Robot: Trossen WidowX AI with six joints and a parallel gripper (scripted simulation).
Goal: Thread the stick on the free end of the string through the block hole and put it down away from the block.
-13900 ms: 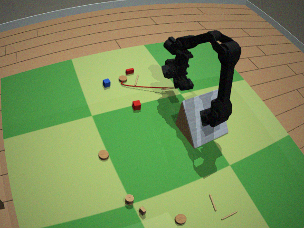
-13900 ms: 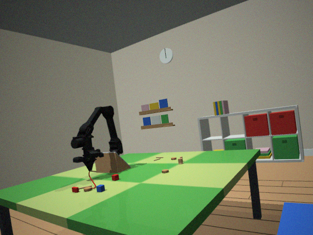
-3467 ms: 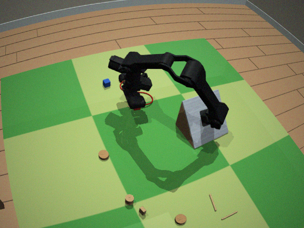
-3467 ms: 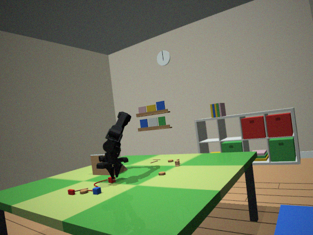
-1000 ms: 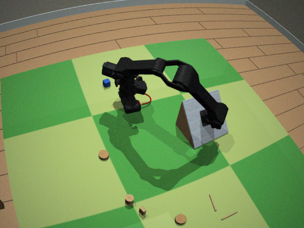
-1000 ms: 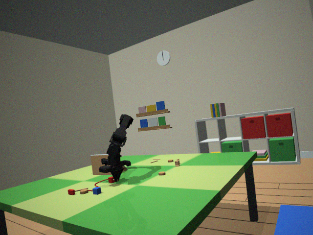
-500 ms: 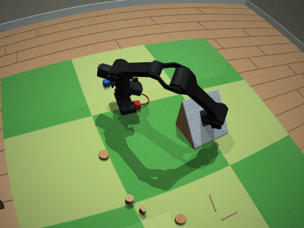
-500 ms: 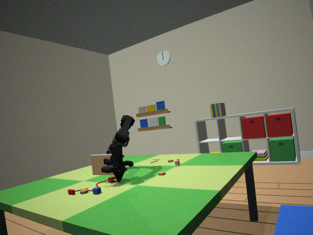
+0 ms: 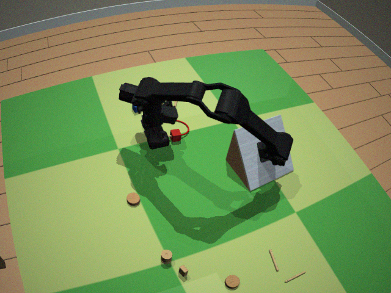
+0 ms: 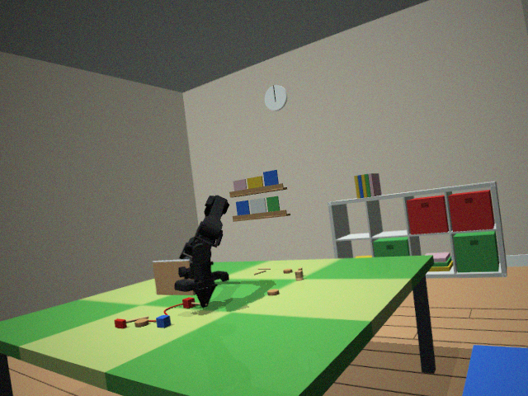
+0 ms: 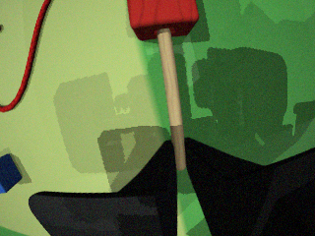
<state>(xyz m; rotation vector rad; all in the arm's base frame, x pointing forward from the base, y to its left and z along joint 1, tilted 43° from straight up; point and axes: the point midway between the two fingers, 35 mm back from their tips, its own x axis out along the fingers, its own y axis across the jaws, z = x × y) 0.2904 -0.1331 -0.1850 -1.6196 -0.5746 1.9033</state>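
Now: gripper tip 80 mm past the red block, 10 mm to the right of it and 10 mm below it. The rest, counted from my gripper tip: blue block 10 mm behind, 170 mm to the right, 10 mm above; thin wooden stick 40 mm behind, 10 mm to the left, 10 mm above; round wooden button 100 mm behind, 180 mm to the right.
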